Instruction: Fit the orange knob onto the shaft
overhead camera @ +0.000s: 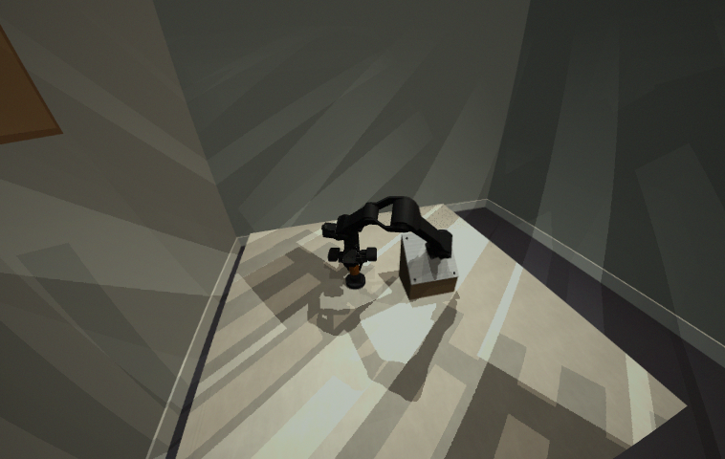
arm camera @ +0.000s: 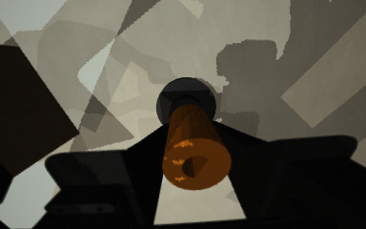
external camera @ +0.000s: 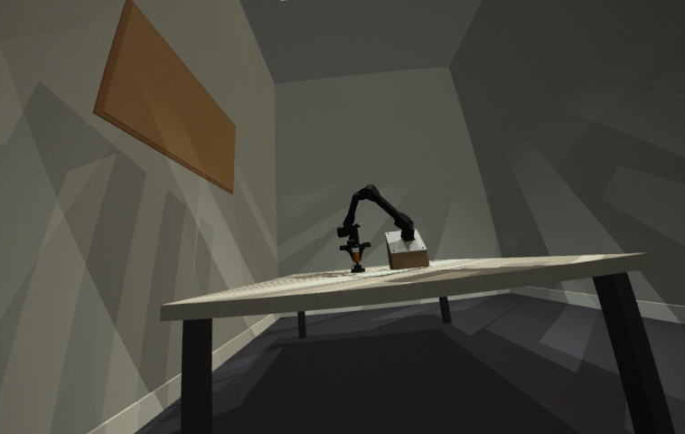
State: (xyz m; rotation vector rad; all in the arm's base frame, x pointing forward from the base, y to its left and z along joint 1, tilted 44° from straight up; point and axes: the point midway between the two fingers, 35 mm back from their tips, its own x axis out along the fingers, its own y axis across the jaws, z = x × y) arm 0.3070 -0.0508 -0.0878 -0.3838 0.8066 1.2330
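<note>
The orange knob lies 2 cm above my gripper tip. From my gripper tip the other things lie so: dark round pedestal (4 cm below).
</note>
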